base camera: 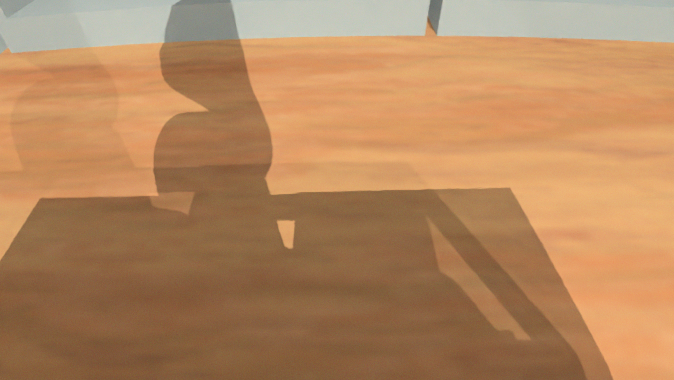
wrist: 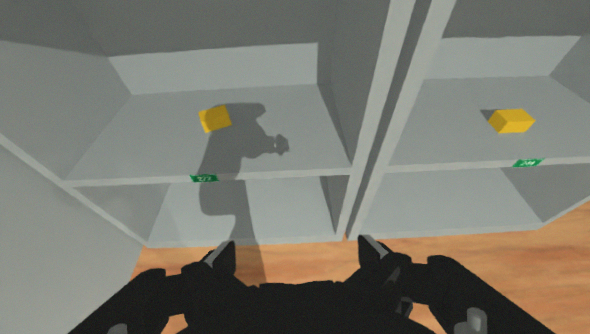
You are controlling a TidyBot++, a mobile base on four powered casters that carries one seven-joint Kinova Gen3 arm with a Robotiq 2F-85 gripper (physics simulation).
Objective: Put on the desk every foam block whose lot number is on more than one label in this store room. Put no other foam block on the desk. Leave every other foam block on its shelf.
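Places are measured from the arm's base along level axes (x ahead, y left, z up), in millimetres.
Where they show: gripper, fingertip midpoint: [wrist: 296, 251].
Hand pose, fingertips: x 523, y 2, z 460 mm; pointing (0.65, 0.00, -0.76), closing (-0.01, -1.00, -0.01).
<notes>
Each offset is from my fingertips to the top centre of the thing. "*": to the spot under its first point. Level surfaces: height alone.
In the wrist view, a yellow foam block @[566 mm ahead, 261 mm left, 278 mm down] [wrist: 215, 119] lies at the left on a grey shelf board @[323 mm down] [wrist: 145, 145], partly in the arm's shadow. A green label @[* 340 mm ahead, 260 mm left, 339 mm down] [wrist: 204, 178] is on that board's front edge, seen at a steep slant; its number is not clearly readable. A second yellow foam block @[473 mm ahead, 696 mm right, 278 mm down] [wrist: 512, 121] lies on the board of the right shelf unit, above another slanted green label @[* 328 mm ahead, 676 mm right, 335 mm down] [wrist: 528, 162] that I cannot read surely. My gripper [wrist: 296, 251] is open and empty, in front of the shelves and apart from both blocks. The desk does not show.
Two grey shelf units stand side by side, with upright panels [wrist: 376, 100] [wrist: 410, 110] and a narrow gap between them. A grey wall [wrist: 50, 240] is at the left. In the base view, the units' bottom edges [base camera: 325, 20] cross the top, beyond the shadowed wooden floor @[856 mm down] [base camera: 450, 110].
</notes>
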